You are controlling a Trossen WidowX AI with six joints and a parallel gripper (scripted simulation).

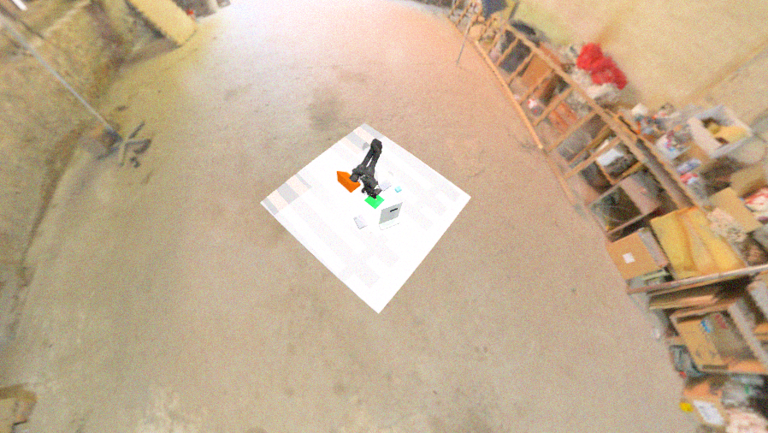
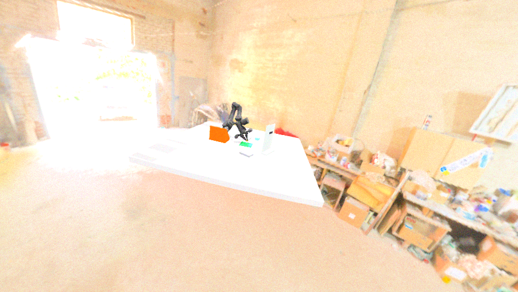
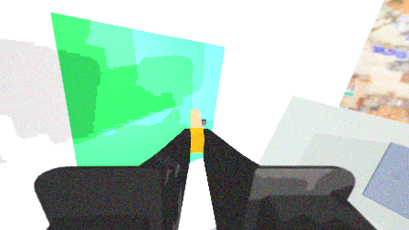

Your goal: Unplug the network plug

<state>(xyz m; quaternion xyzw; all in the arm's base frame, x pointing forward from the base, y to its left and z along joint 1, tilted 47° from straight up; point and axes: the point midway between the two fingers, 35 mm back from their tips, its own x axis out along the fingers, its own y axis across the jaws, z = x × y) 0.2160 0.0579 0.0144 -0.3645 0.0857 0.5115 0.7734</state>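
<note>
My gripper tip is now 40 mm above the green marked square and 10 mm past it. The rest, counted from my gripper tip: network plug right at my gripper tip; then small cyan object 230 mm to the left, 40 mm ahead, 30 mm below; then white panel 220 mm ahead, 80 mm above, 30 mm to the right.
</note>
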